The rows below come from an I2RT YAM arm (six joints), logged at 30 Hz.
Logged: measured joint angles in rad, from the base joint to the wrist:
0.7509, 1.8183, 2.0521, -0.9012, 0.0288, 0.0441
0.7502, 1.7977, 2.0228, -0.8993, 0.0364, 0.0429
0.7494, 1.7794, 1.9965, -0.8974, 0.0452, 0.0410
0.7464, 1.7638, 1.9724, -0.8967, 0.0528, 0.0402
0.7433, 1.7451, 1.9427, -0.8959, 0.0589, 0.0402
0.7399, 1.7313, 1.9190, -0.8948, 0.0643, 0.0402
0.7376, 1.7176, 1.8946, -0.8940, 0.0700, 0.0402
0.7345, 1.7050, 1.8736, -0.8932, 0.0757, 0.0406
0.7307, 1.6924, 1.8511, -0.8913, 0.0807, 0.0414
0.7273, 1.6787, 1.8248, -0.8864, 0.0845, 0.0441
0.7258, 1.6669, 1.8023, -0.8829, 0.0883, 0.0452
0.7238, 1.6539, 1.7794, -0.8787, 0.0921, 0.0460
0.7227, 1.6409, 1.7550, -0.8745, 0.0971, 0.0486
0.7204, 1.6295, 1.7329, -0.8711, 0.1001, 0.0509
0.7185, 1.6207, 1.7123, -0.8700, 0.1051, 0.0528
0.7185, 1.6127, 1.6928, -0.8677, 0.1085, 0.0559
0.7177, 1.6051, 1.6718, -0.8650, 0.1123, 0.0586
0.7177, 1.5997, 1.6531, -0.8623, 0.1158, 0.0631
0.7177, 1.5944, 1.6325, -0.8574, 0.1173, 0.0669
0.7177, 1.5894, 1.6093, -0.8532, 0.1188, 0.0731
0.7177, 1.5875, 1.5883, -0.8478, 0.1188, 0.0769
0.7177, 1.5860, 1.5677, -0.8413, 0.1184, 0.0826
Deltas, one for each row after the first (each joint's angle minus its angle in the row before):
-0.0007, -0.0206, -0.0293, 0.0019, 0.0076, -0.0012
-0.0008, -0.0183, -0.0263, 0.0019, 0.0088, -0.0019
-0.0030, -0.0156, -0.0241, 0.0007, 0.0076, -0.0008
-0.0031, -0.0187, -0.0297, 0.0008, 0.0061, 0.0000
-0.0034, -0.0138, -0.0237, 0.0011, 0.0054, 0.0000
-0.0023, -0.0137, -0.0244, 0.0008, 0.0057, 0.0000
-0.0031, -0.0126, -0.0210, 0.0008, 0.0057, 0.0004
-0.0038, -0.0126, -0.0225, 0.0019, 0.0050, 0.0008
-0.0034, -0.0137, -0.0263, 0.0049, 0.0038, 0.0027
-0.0015, -0.0118, -0.0225, 0.0035, 0.0038, 0.0011
-0.0020, -0.0130, -0.0229, 0.0042, 0.0038, 0.0008
-0.0011, -0.0130, -0.0244, 0.0042, 0.0050, 0.0026
-0.0023, -0.0114, -0.0221, 0.0034, 0.0030, 0.0023
-0.0019, -0.0088, -0.0206, 0.0011, 0.0050, 0.0019
0.0000, -0.0080, -0.0195, 0.0023, 0.0034, 0.0031
-0.0008, -0.0076, -0.0210, 0.0027, 0.0038, 0.0027
0.0000, -0.0054, -0.0187, 0.0027, 0.0035, 0.0045
0.0000, -0.0053, -0.0206, 0.0049, 0.0015, 0.0038
0.0000, -0.0050, -0.0232, 0.0042, 0.0015, 0.0062
0.0000, -0.0019, -0.0210, 0.0054, 0.0000, 0.0038
0.0000, -0.0015, -0.0206, 0.0065, -0.0004, 0.0057

